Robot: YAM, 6 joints.
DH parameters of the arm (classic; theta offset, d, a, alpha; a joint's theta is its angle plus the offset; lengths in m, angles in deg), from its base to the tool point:
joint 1: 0 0.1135 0.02 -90
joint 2: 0 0 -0.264 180
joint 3: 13.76 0 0.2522 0
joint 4: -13.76 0 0.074 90
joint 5: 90 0 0 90
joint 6: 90 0.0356 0 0
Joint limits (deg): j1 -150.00..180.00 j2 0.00..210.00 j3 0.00..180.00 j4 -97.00..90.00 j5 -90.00..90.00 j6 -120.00..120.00
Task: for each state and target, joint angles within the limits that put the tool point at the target. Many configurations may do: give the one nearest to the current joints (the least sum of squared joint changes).
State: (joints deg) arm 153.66 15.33 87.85 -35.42 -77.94 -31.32
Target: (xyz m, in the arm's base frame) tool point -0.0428 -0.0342 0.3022
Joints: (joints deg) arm 178.93 16.57 39.15 -49.15 -79.39 -31.32
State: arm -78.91 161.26 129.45 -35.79 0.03 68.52
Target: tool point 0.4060 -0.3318 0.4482
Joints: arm -39.42 135.35 156.40 -18.33 -2.39 68.52
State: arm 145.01 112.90 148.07 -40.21 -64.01 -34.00
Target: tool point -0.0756 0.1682 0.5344
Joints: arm 104.51 76.65 118.47 -70.58 -60.67 -34.00
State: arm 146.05 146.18 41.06 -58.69 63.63 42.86
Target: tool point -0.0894 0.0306 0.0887
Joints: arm 179.35 125.39 23.88 -85.83 56.20 42.86
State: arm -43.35 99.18 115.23 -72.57 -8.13 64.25
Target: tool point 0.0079 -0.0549 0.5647
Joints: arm -74.37 62.37 126.57 -79.83 11.65 64.25
